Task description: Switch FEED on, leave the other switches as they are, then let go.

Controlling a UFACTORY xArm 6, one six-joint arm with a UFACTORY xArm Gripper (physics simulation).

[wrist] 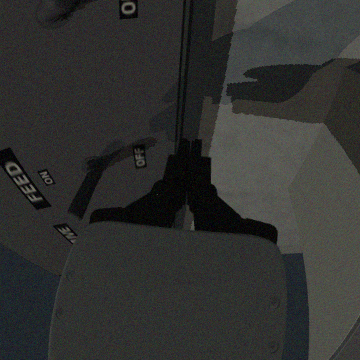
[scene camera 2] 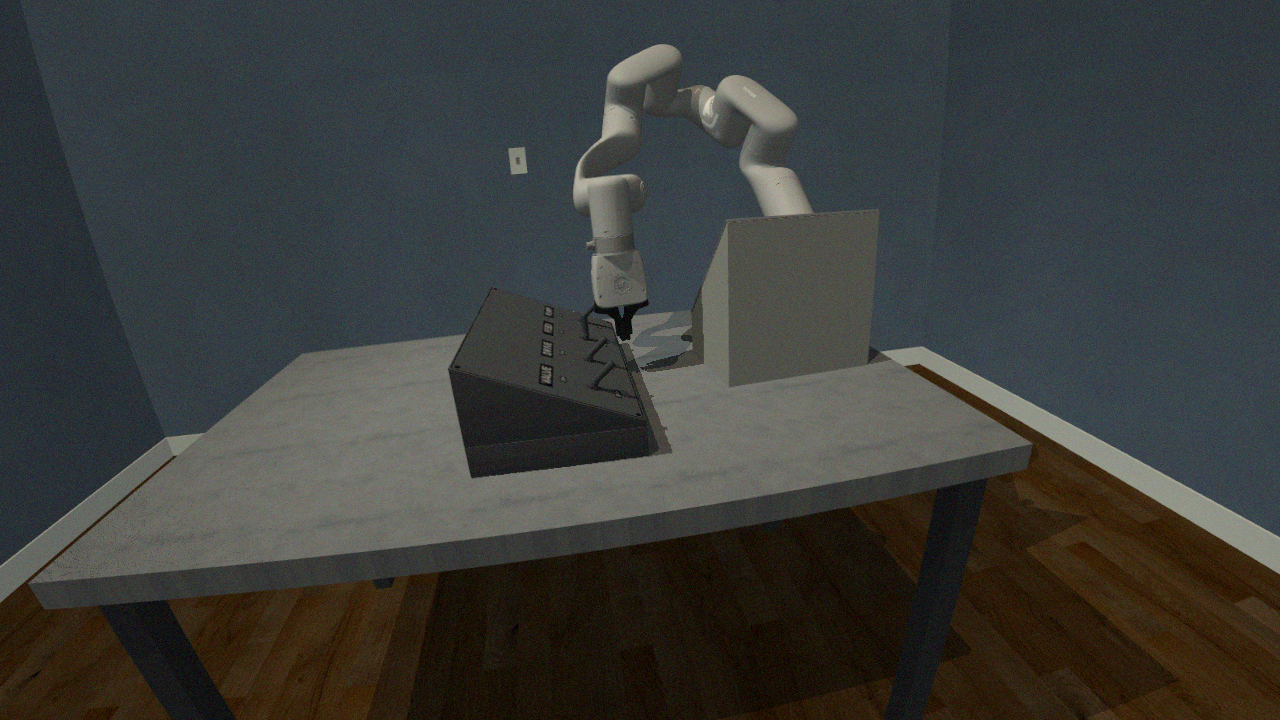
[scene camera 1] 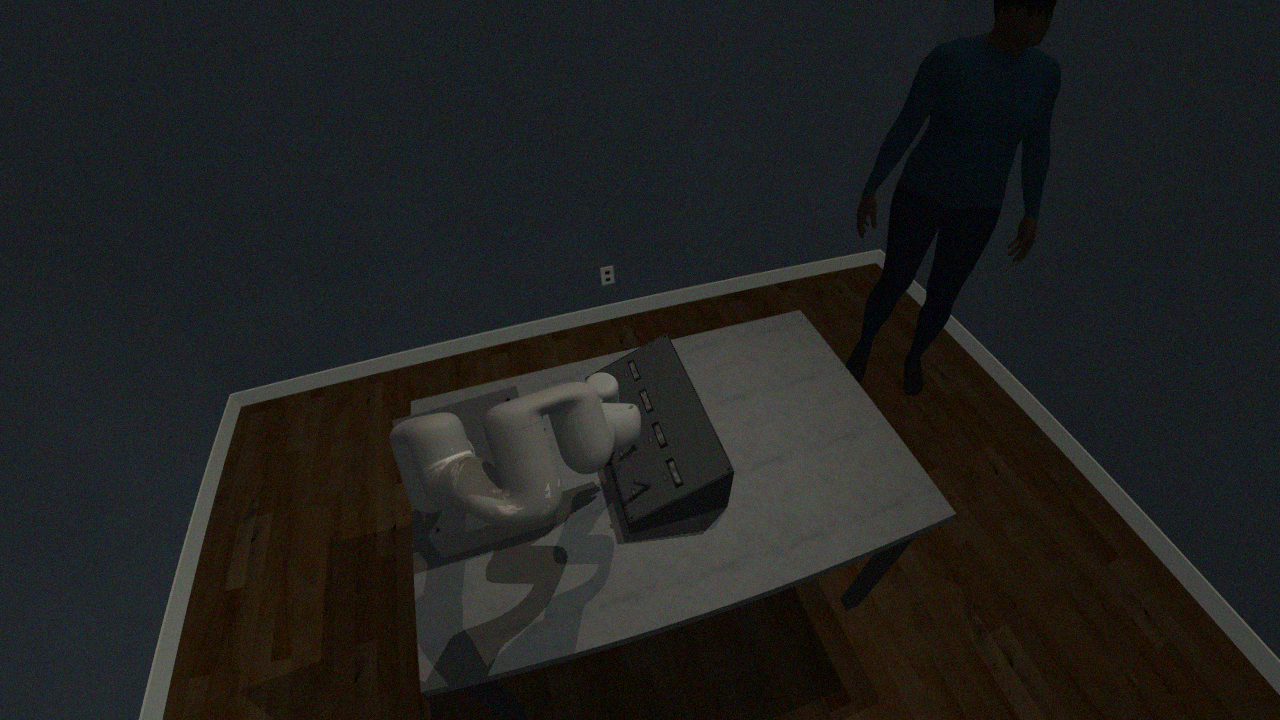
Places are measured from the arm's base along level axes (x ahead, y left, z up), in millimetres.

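Pixels of known places: gripper, fingertip midpoint: [wrist: 190, 153] [scene camera 2: 625, 338]; arm's base, origin of the base link: [scene camera 2: 804, 252].
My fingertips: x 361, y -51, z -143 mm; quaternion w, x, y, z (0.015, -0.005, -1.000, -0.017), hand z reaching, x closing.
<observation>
For each thing: its top centre in the pictures, then the offset to it from my fingertips. "*": a spot on its surface instead. Level surfaces: height alone.
- FEED label, middle of its top: [wrist: 21, 186] [scene camera 2: 548, 326] [scene camera 1: 659, 433] 145 mm ahead, 3 mm right, 46 mm up
- OFF label, surface spot: [wrist: 140, 156] * 42 mm ahead, 7 mm left, 3 mm down
- FEED lever, middle of its top: [wrist: 73, 218] [scene camera 2: 583, 313] 76 mm ahead, 4 mm left, 62 mm up
- grey table, its level: 77 mm down
The dark sloped switch panel [scene camera 1: 682, 402] [scene camera 2: 510, 344] [wrist: 75, 95] stands on the table. In the wrist view the FEED label [wrist: 24, 179] is at the left, with the ON label [wrist: 46, 177] beside it and the OFF label [wrist: 140, 156] to the right. The FEED lever [wrist: 85, 195] [scene camera 2: 585, 327] leans to the ON side. Two nearer levers [scene camera 2: 597, 350] [scene camera 2: 605, 374] lean the other way, toward the robot. My gripper [scene camera 2: 624, 336] [wrist: 190, 153] is shut and empty, at the panel's robot-side edge, apart from the FEED lever. In scene camera 1 the arm hides the gripper and the FEED lever.
A large pale box-like block [scene camera 2: 801, 300] stands between the panel and the arm's base. The grey table [scene camera 1: 805, 429] [scene camera 2: 358, 483] carries both. A person [scene camera 1: 975, 134] stands beyond the table's far right corner. Dark shadows of the arm fall across the panel edge.
</observation>
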